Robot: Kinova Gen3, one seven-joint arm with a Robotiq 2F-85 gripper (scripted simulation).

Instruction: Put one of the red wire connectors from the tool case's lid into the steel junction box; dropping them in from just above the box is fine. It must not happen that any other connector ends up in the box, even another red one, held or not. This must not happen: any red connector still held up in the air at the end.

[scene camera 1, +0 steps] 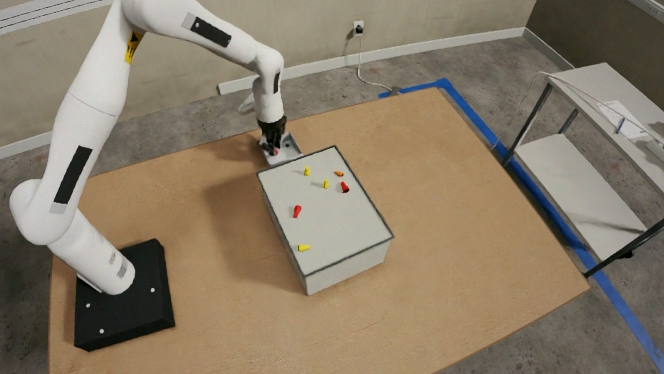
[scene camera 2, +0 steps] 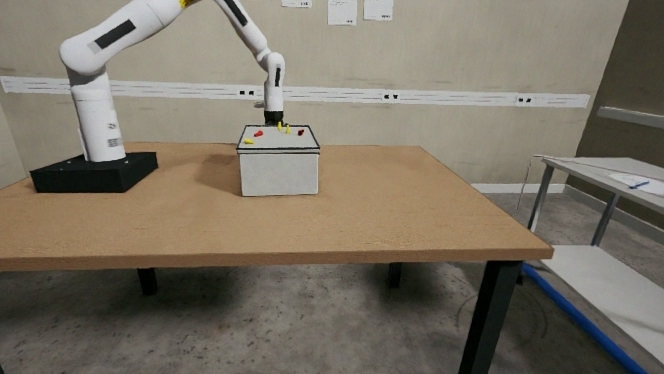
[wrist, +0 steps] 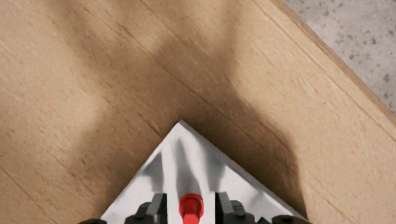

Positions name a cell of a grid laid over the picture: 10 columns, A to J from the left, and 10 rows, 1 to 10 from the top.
grey tool case: scene camera 1 F7; scene camera 2 E5; not seen in the wrist view (out of frame)
